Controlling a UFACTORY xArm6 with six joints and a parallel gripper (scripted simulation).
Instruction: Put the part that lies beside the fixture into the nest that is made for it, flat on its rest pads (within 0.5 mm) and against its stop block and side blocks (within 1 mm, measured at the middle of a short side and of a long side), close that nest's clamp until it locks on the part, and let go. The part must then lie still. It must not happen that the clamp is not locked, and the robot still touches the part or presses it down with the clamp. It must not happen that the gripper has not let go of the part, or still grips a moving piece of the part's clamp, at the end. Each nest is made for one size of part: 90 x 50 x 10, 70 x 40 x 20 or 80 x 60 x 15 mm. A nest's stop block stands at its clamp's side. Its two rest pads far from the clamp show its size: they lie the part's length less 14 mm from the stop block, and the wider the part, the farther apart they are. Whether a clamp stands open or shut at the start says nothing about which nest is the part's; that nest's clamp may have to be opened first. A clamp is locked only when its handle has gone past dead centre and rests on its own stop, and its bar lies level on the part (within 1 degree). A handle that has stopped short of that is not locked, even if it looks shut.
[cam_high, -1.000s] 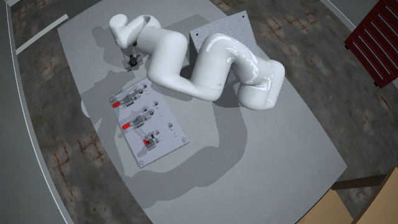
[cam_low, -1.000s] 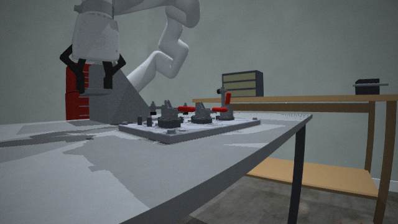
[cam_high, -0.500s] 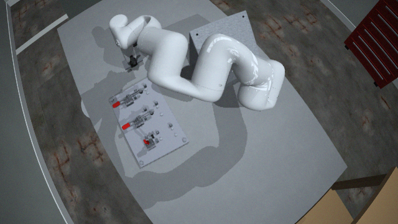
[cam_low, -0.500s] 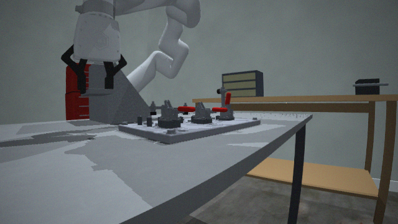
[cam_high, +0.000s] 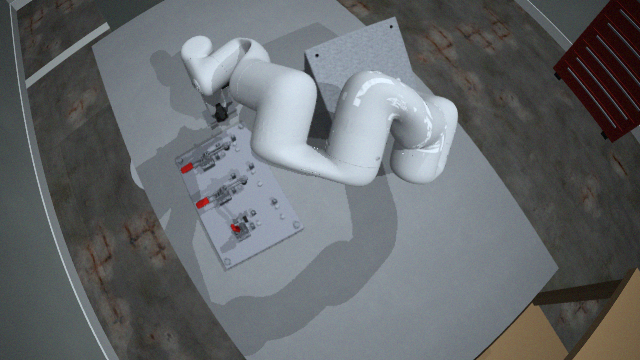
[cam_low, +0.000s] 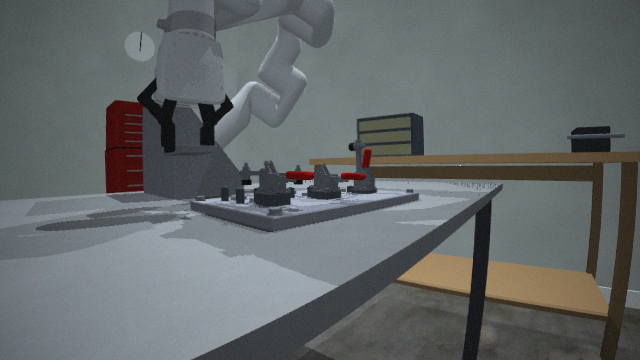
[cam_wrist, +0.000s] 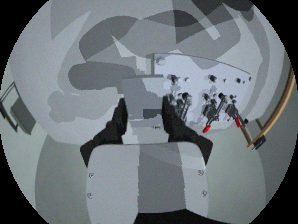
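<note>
My gripper is now 190 mm to the right of the grey fixture plate, 100 mm above it and 60 mm short of it. From my hand the other things lie so: grey part 20 mm below.
</note>
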